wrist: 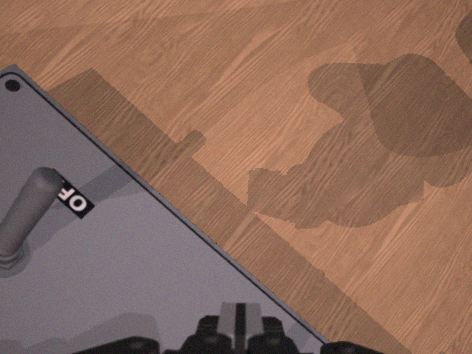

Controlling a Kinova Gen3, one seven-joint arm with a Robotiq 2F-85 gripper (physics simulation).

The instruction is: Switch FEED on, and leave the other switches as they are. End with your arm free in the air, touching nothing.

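Frame: origin at the arm's base, x ahead, y left, z up, level; centimetres.
Seen in the pictures: gripper, fingertip midpoint: [240, 329].
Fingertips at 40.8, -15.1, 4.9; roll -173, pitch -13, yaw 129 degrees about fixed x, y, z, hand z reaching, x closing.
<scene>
Pixels of each thing's top centre, then the offset from my fingertips to it, as dx, dy, dz. "spot": a spot on its surface instead. Level surfaces: height alone.
- grey toggle switch, surface spot: [29, 210] spot: +1.7, -8.5, -1.0
- grey panel, surface spot: [125, 250] spot: +0.7, -4.9, -5.7
- black label, surface spot: [76, 201] spot: +0.5, -8.1, -5.8
- dark screw, top centre: [12, 84] -1.6, -14.6, -6.9
- wooden table top, surface height: dz -13.6
A grey toggle switch [29, 210] stands on the grey panel [125, 250] at the left of the wrist view. Its lever leans toward a black label [76, 201] with white letters, partly hidden by the lever tip, of which "OF" can be read. No FEED label shows in this view, so I cannot tell which switch this is. My gripper [240, 329] is shut and empty at the bottom of the view, over the panel near its edge. It is apart from the visible switch lever, to its lower right.
The panel's long edge runs diagonally from upper left to lower right, with a dark screw [12, 85] near its corner. Beyond it lies a wooden table top [240, 60] with shadows of the panel and the arm on it.
</scene>
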